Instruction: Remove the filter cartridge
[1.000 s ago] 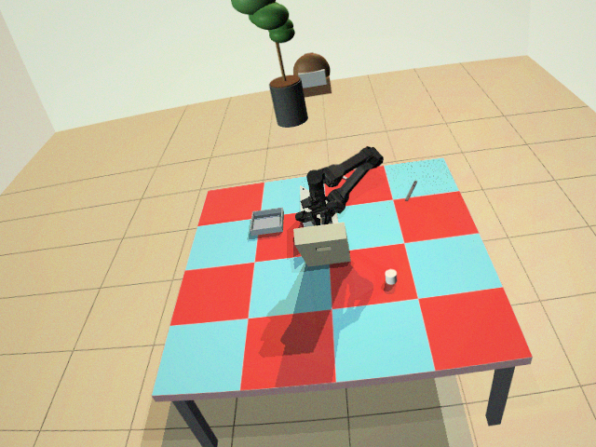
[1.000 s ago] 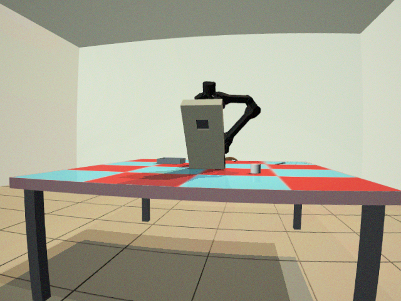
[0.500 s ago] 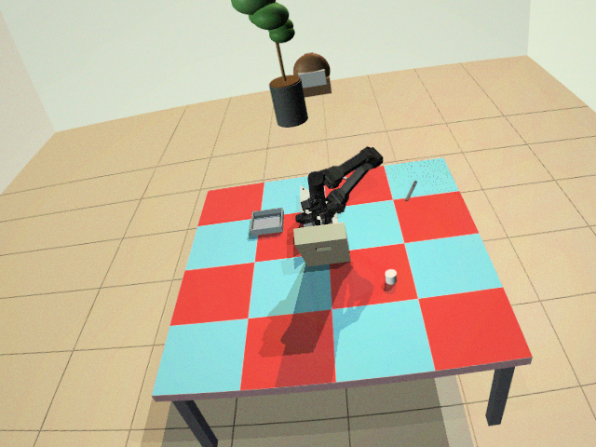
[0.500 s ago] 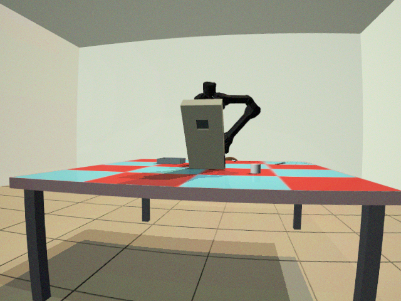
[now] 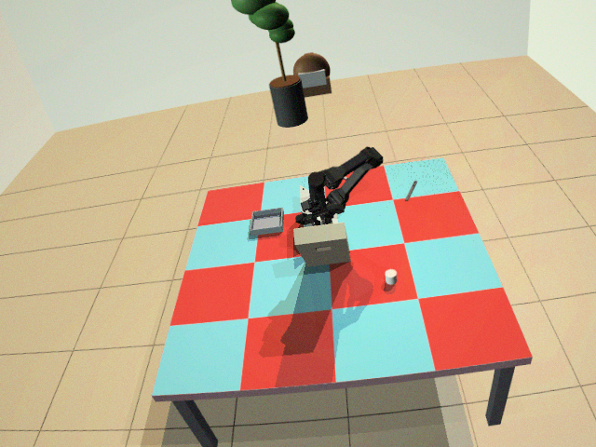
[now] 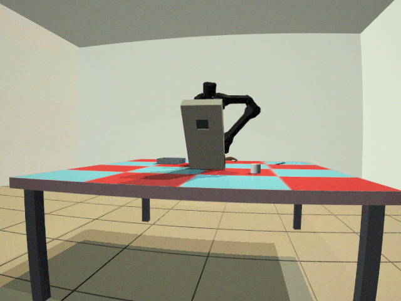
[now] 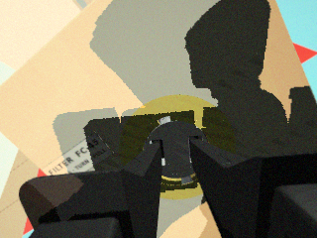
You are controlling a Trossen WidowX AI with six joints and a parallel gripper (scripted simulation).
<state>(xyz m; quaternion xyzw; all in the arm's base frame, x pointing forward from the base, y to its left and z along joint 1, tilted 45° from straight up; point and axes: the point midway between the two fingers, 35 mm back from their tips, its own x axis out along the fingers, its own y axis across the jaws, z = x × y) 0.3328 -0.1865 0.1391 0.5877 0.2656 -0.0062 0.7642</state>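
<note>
The round filter cartridge is 1 cm ahead of my gripper tip and 1 cm below it. Also, from my gripper tip: grey tray: 47 cm behind, 24 cm to the right, 23 cm below; then beige service panel: 4 cm behind, 8 cm below.
</note>
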